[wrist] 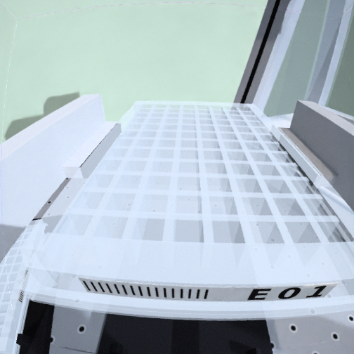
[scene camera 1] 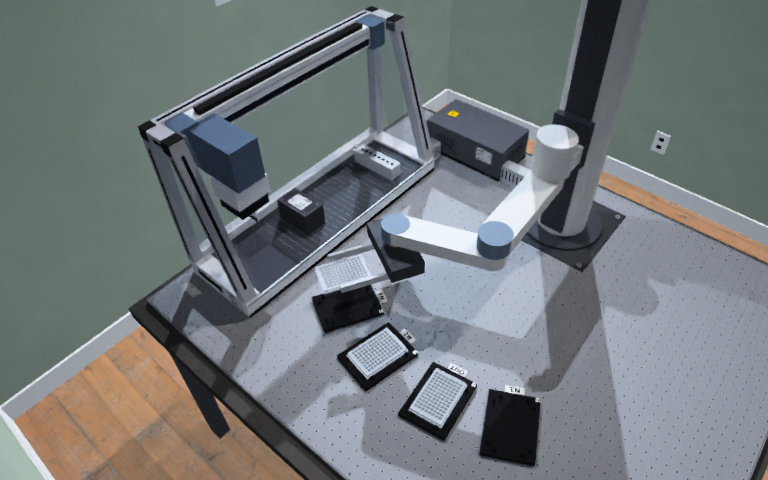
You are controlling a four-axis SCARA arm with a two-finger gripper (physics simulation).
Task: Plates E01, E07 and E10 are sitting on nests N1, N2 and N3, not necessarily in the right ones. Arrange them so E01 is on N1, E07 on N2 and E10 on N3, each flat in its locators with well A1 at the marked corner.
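Frame: origin at the arm's base, x ahead, y left, z up, level; centimetres.
Seen in the pictures: gripper, between the fingertips: (scene camera 1: 334, 273); arm's base, origin of its link: (scene camera 1: 559, 223).
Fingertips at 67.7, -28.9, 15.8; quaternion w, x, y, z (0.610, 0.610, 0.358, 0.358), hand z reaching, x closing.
Pixels of each thing's middle, then the offset from my fingertips to it, as dx, dy, dz. "*": a spot on its surface instead.
- plate E01, middle of its body: (scene camera 1: 343, 273) -2.0, +1.1, -1.1
- nest N3, middle of its body: (scene camera 1: 347, 304) -2.0, +1.2, -13.4
- second plate, middle of its body: (scene camera 1: 377, 352) +4.6, +17.6, -12.6
- nest N2, a spot on its surface: (scene camera 1: 367, 384) * +12.5, +21.5, -13.3
- third plate, middle of its body: (scene camera 1: 438, 396) +4.7, +36.6, -12.6
- OUT nest, a spot on its surface: (scene camera 1: 442, 433) * +11.1, +42.6, -13.3
- Nest N1, middle of its body: (scene camera 1: 511, 425) -0.3, +53.3, -13.4
- blue head, a spot on its surface: (scene camera 1: 226, 150) * +9.4, -19.2, +34.3
- small black block, a spot on its surface: (scene camera 1: 301, 213) * -11.6, -24.4, -2.5
- dark grey box, a spot on its surface: (scene camera 1: 478, 135) * -74.6, -7.3, -3.0
My gripper (scene camera 1: 335, 271) (wrist: 197, 113) is shut on plate E01 (scene camera 1: 345, 272) (wrist: 190, 200), a clear well plate with a finger along each long side. The barcode label reading E01 faces the wrist camera. The plate is held raised above nest N3 (scene camera 1: 351, 312), a black nest with no plate in it. A second plate (scene camera 1: 376, 352) sits on nest N2 (scene camera 1: 367, 384); its label is too small to read in the scene view. A third plate (scene camera 1: 439, 396) sits on the OUT nest (scene camera 1: 442, 433), its label unreadable. Nest N1 (scene camera 1: 511, 427) is a bare black nest at the front right.
A gantry frame (scene camera 1: 283, 76) with a blue head (scene camera 1: 226, 150) stands behind and left of N3, with a small black block (scene camera 1: 301, 213) on its dark deck. A dark grey box (scene camera 1: 478, 135) stands at the back, beside the arm's column (scene camera 1: 589, 113).
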